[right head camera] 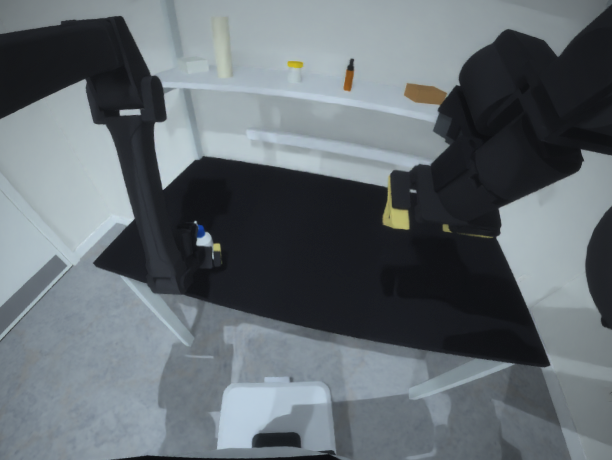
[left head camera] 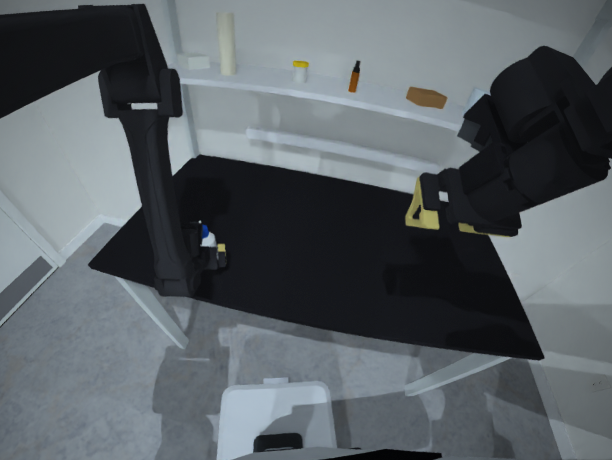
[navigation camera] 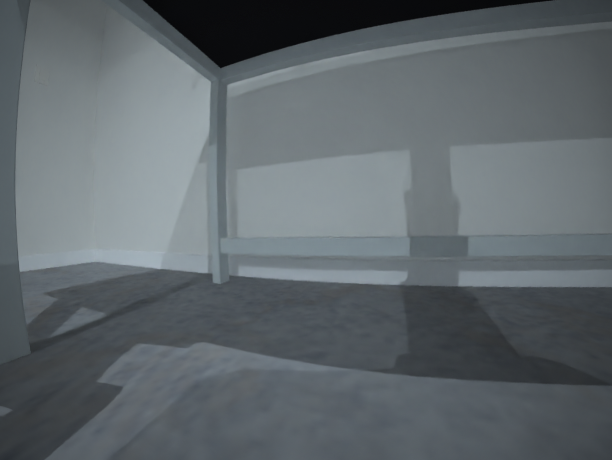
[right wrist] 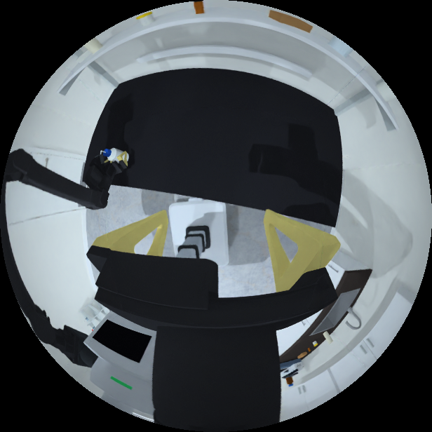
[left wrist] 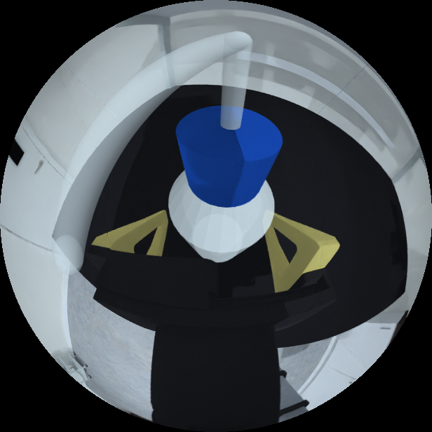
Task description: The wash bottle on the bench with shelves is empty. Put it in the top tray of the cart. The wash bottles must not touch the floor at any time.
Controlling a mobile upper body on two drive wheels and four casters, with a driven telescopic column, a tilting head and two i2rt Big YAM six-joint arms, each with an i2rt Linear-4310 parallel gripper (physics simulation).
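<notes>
The wash bottle, translucent white with a blue cap and bent spout, stands at the left of the black bench top. My left gripper is open, with its yellow fingers on either side of the bottle's body; the wrist hides part of both in the head views. My right gripper is open and empty, above the bench's right side. The cart cannot be identified for certain in these views.
The shelf behind the bench holds a pale cylinder, a yellow-lidded jar, an amber bottle and a brown block. My white base is in front of the bench. A bench leg shows in the navigation view.
</notes>
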